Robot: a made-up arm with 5 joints.
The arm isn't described. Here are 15 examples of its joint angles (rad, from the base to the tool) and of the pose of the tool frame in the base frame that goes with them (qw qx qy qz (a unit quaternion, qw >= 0); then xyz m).
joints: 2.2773 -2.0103 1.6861 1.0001 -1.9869
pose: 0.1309 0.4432 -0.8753 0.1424 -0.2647 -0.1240 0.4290
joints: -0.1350 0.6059 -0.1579 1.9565 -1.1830
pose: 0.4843 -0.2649 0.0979 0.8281 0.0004 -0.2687 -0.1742
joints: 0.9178 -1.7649 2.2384 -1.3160 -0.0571
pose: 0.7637 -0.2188 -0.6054 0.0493 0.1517 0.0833 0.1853
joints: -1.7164 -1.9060 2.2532 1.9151 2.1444
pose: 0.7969 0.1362 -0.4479 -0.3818 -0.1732 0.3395 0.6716
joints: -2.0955 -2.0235 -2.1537 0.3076 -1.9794
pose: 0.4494 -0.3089 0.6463 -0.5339 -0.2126 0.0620 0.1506
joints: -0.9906 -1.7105 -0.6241 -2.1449 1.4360
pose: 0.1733 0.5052 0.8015 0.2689 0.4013 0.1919 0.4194
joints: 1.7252 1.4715 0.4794 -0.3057 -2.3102
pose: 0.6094 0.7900 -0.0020 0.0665 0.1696 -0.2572 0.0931
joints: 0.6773 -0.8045 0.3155 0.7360 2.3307
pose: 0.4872 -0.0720 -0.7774 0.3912 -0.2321 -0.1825 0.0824
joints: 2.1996 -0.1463 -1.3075 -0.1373 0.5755
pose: 0.3606 0.2587 0.2702 -0.8544 -0.0105 -0.1190 0.1888
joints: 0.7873 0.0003 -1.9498 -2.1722 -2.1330
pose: 0.5331 -0.2341 -0.3526 0.7326 -0.2326 -0.2083 -0.1391
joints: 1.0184 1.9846 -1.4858 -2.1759 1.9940
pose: 0.8449 -0.1802 -0.1154 -0.4903 0.4922 0.2203 0.0440
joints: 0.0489 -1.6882 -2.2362 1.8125 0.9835
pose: 0.9125 0.1545 0.2135 -0.3130 0.2474 0.2150 0.6474
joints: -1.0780 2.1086 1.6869 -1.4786 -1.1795
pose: 0.0887 -0.8224 -0.4788 0.2941 0.0762 0.1355 -0.1223
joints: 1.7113 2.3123 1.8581 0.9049 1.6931
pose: 0.5027 0.6882 0.3568 0.3827 0.4458 -0.4082 0.1513
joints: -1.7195 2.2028 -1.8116 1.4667 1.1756
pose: 0.3548 -0.5630 -0.7441 0.0587 -0.1923 0.1352 -0.3536
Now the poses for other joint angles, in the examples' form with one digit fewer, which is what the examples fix.
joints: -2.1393 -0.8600 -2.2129 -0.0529 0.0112
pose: 0.528 -0.807 0.202 0.169 -0.186 0.161 0.168
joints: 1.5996 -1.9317 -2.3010 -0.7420 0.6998
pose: 0.355 0.257 -0.781 0.445 -0.029 -0.112 0.127
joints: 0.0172 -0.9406 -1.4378 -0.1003 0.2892
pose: 0.728 -0.410 0.472 -0.281 0.136 0.098 0.177
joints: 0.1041 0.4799 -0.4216 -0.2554 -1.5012
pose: 0.540 0.241 0.805 0.059 0.163 0.077 0.016
